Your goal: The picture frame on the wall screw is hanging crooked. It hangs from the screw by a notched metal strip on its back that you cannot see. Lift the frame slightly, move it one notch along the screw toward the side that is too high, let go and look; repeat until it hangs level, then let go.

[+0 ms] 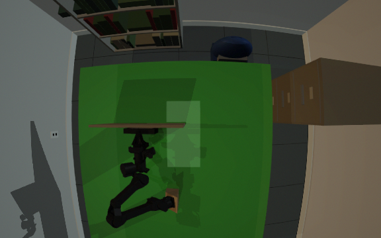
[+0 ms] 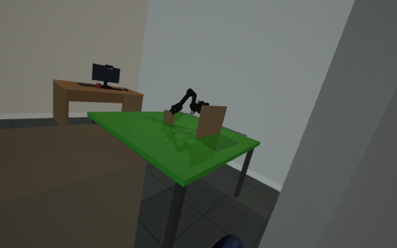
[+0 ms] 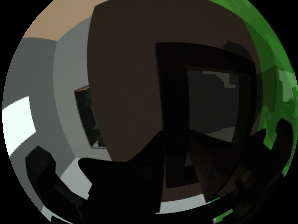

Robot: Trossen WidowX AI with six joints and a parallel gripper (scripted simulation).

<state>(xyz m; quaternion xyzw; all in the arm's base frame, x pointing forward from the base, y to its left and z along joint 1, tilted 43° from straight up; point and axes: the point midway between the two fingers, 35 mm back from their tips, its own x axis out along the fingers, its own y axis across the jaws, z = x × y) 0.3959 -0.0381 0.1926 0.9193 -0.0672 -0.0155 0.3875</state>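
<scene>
Now: gripper tip 50 mm above the picture frame. Round my gripper tip: brown wall board: 20 mm ahead, 10 mm to the left, 70 mm below.
</scene>
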